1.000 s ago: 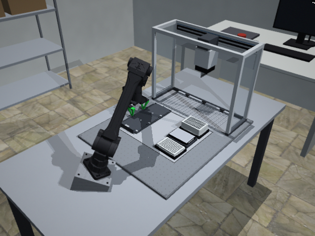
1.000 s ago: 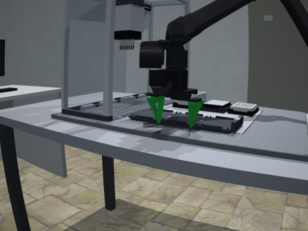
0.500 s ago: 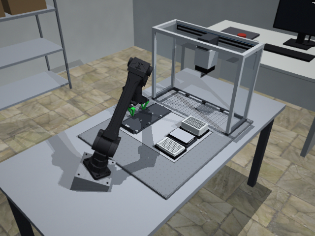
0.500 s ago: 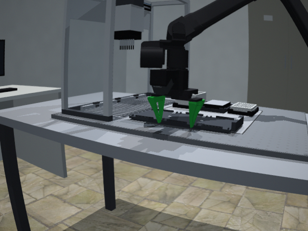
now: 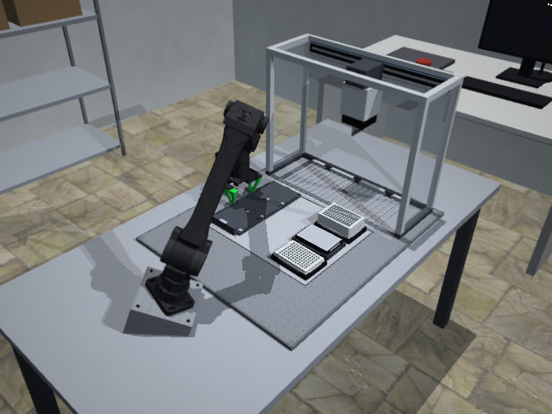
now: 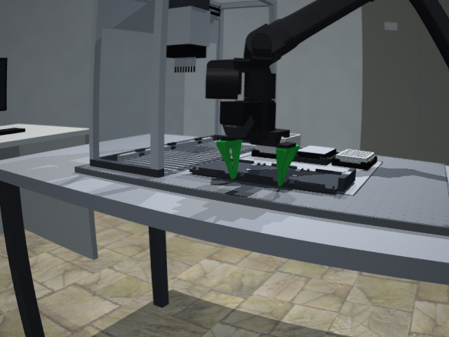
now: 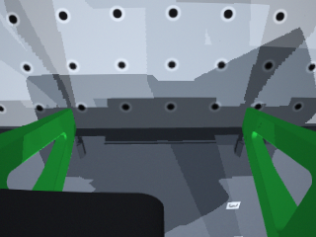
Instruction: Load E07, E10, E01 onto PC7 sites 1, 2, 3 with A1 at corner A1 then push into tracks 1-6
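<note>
Now: hand 80 mm past the 96-well plate E01, 370 mm to the left of it and 10 mm below it. From my hand the other things lie so: front post: 190 mm ahead, 70 mm to the left, 230 mm above; plate nest S2: 30 mm ahead, 350 mm to the right, 10 mm below; dark plate carrier PC7: 10 mm ahead, 80 mm to the right.
</note>
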